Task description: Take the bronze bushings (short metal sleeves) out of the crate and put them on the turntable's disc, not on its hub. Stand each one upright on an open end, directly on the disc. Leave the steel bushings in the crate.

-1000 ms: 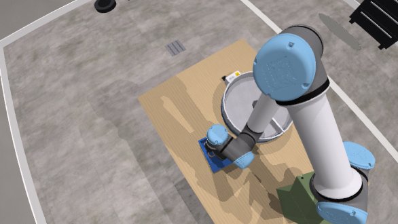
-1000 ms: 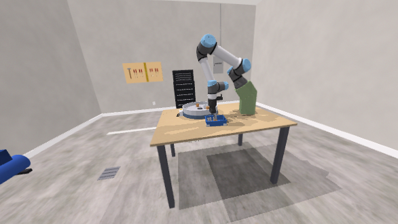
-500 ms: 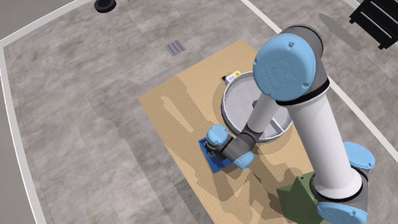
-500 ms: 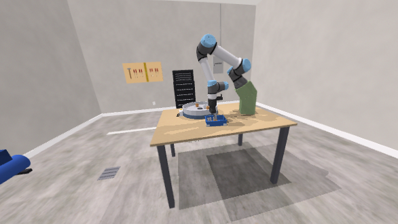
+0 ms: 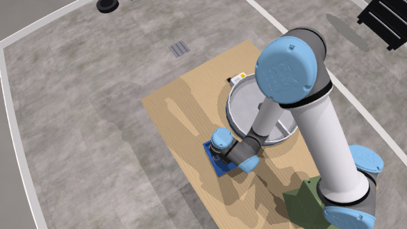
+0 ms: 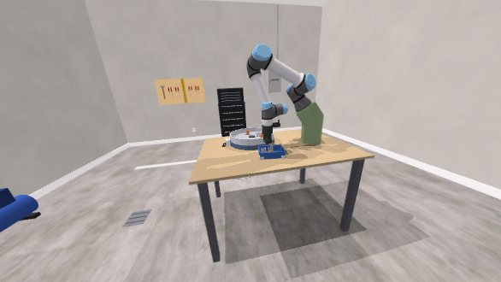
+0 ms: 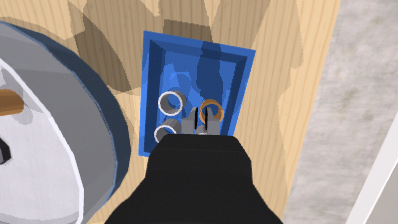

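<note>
Now: the blue crate 20 mm to the right of my hand and 40 mm below it. From my hand the other things lie so: grey turntable disc: 130 mm ahead, 350 mm to the right, 10 mm below.
</note>
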